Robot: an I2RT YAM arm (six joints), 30 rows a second.
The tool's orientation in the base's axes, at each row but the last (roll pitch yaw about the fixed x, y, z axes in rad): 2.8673, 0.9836, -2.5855; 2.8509, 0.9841, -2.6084; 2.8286, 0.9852, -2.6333; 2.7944, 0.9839, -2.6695; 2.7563, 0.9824, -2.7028; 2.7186, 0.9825, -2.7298; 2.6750, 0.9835, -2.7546; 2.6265, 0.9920, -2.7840; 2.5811, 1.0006, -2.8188
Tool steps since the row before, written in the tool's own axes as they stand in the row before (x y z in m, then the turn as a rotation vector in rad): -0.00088, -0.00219, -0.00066, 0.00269, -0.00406, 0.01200; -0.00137, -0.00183, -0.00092, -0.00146, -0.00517, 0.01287; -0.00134, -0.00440, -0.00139, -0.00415, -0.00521, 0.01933; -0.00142, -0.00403, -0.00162, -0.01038, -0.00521, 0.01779; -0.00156, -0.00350, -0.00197, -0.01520, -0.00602, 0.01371; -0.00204, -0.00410, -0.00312, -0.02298, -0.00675, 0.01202; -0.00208, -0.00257, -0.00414, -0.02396, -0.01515, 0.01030; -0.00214, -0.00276, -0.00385, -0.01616, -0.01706, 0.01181; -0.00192, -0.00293, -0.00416, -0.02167, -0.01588, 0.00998
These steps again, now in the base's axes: 0.00159, -0.00170, 0.00076, 0.00803, 0.00421, -0.00925; 0.00142, -0.00150, 0.00134, 0.01124, 0.00517, -0.00643; 0.00292, -0.00366, 0.00110, 0.01608, 0.01010, -0.00759; 0.00256, -0.00357, 0.00127, 0.01831, 0.01065, -0.00160; 0.00209, -0.00342, 0.00158, 0.01909, 0.00849, 0.00434; 0.00216, -0.00453, 0.00234, 0.02264, 0.00856, 0.01150; 0.00068, -0.00421, 0.00314, 0.02800, 0.00180, 0.01107; 0.00104, -0.00420, 0.00288, 0.02609, 0.00011, 0.00331; 0.00090, -0.00465, 0.00268, 0.02716, 0.00050, 0.00912
